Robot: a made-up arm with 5 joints.
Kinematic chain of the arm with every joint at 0, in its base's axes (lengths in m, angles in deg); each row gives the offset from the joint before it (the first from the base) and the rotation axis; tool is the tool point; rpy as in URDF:
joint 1: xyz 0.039 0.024 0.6 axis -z
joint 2: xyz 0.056 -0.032 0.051 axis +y
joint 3: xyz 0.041 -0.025 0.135 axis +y
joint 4: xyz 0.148 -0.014 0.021 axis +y
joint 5: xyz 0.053 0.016 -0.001 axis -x
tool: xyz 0 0.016 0.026 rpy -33.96 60.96 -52.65
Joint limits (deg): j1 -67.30..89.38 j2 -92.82..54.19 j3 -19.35..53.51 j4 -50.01..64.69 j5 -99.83..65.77
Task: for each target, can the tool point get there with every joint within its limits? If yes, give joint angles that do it. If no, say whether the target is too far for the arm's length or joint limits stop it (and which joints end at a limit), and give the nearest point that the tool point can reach.
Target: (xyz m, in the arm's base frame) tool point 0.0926 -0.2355 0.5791
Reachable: yes | joints 71.87 27.34 40.91 0.23 23.97
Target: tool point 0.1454 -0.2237 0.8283
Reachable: yes | joints 59.33 -12.77 5.16 33.96 9.73
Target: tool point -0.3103 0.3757 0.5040
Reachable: no: too far | nearest point -0.1188 0.1829 0.8031 | short by 0.404 m
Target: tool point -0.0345 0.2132 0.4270
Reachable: no: joint limits stop it (at a limit: joint 1, joint 2) | nearest point 0.1223 0.1597 0.4968 | short by 0.180 m
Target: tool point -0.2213 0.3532 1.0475
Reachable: no: too far | nearest point -0.0860 0.1821 0.8672 | short by 0.283 m
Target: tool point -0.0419 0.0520 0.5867
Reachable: no: joint limits stop it (at a limit: joint 1, joint 2, joint 3, joint 4, joint 5) | nearest point -0.0431 -0.0902 0.5321 | short by 0.152 m
